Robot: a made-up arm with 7 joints.
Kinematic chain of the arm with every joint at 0, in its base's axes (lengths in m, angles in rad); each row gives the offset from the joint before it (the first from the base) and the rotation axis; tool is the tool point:
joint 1: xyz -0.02 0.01 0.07 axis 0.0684 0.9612 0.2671
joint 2: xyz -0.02 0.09 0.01 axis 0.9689 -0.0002 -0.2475
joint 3: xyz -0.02 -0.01 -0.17 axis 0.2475 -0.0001 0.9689
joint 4: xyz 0.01 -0.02 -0.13 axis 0.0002 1 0
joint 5: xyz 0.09 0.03 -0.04 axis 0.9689 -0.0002 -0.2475
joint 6: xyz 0.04 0.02 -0.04 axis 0.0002 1 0
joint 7: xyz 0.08 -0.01 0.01 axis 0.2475 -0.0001 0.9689
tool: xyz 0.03 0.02 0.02
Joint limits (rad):
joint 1: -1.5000..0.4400
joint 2: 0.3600..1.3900
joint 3: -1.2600..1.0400
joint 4: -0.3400..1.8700
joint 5: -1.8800..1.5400
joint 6: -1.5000..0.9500
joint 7: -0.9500..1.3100
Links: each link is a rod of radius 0.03 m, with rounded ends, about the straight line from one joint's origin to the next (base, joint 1, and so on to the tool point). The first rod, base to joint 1, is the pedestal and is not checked.
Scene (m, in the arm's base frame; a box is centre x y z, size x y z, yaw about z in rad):
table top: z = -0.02
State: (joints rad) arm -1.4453 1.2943 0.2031 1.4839 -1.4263 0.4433 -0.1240
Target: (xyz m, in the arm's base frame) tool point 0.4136 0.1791 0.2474
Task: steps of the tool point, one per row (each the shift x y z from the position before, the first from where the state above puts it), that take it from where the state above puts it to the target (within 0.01 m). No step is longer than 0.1 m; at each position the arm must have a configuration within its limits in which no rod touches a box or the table.
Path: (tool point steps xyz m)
1: 0.0504 -0.0418 0.0474
2: 0.0392 -0.0646 0.0398
3: 0.0214 -0.0818 0.0282
4: -0.0009 -0.0910 0.0143
5: -0.0254 -0.0902 -0.0007

